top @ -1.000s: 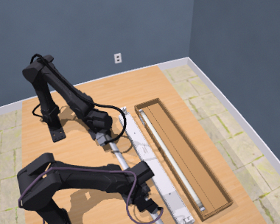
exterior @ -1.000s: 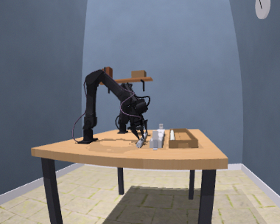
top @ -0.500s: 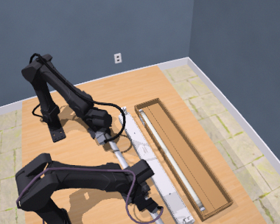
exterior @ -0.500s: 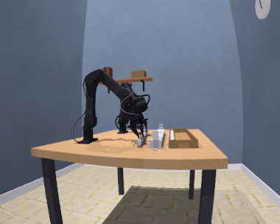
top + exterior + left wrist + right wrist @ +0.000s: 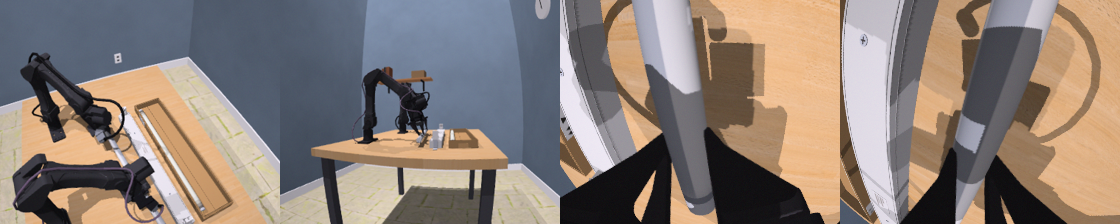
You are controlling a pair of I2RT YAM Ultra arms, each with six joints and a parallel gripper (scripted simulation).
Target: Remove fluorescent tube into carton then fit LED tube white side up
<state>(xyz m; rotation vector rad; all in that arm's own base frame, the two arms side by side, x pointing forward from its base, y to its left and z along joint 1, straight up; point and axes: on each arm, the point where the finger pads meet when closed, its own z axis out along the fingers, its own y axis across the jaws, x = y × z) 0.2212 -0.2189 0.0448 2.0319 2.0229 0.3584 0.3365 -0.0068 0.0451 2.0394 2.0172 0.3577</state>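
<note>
My right hand is 2 cm past the LED tube, 12 cm to the right of it and 1 cm above it. From my right hand the other things lie so: light fixture (8 cm ahead, 14 cm to the left, 1 cm above); then old fluorescent tube (16 cm ahead, 16 cm to the left, 3 cm below); then lampholder (12 cm ahead, 16 cm to the right, 2 cm above).
</note>
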